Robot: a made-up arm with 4 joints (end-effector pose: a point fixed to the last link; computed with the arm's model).
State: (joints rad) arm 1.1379 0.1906 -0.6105 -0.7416
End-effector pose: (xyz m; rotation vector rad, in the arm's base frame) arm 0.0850 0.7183 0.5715 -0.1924 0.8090 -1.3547
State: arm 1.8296 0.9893 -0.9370 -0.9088
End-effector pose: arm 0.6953 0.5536 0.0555 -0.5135 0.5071 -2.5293
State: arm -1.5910 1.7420 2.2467 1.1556
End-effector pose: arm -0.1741 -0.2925 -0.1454 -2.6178 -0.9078 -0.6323
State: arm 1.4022 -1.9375 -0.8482 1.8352
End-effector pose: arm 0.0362 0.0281 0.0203 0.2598 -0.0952 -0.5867
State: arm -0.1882 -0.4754 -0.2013 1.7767
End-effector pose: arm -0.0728 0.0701 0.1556 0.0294 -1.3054 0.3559
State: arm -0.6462 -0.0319 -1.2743 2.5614
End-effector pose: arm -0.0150 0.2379 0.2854 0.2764 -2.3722 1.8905
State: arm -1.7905 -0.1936 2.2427 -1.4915
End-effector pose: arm 0.4515 -0.2363 -0.0996 -0.5345 -2.0833 -1.5460
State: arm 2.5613 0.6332 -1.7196 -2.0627
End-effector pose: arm 0.4979 -0.5278 0.1785 -0.8506 -0.6647 1.6067
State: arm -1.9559 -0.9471 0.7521 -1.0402
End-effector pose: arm 0.2029 0.2556 0.6989 -1.1901 1.9942 1.1604
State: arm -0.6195 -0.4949 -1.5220 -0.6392
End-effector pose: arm -0.6461 0.2211 0.4665 -1.7959 0.3732 0.3223
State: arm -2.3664 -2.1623 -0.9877 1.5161
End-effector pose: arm -0.0217 0.0052 0.1020 0.6219 -0.6535 -2.7835
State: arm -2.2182 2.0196 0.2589 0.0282
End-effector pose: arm 0.1033 -0.2142 -0.4853 2.2906 -0.9122 1.4794
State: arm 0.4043 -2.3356 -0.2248 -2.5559
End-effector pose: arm 0.3033 0.1031 -0.4920 -0.0408 -1.4128 -0.3083
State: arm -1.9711 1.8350 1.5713 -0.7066
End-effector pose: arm 0.3997 0.0014 -0.3431 -1.1826 0.0950 -2.3928
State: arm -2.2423 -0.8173 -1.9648 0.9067
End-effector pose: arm 0.0667 -0.1715 0.4409 0.5577 1.3051 -2.0262
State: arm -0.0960 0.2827 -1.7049 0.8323
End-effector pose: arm -0.4679 0.0201 0.1739 -1.6751 -0.9063 0.5469
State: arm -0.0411 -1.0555 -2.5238 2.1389
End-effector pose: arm 0.1131 0.0989 0.0682 0.0776 -0.4273 2.6193
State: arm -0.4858 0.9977 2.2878 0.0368
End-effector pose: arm -0.3186 -0.2231 -0.2859 2.2695 -0.0125 1.3488
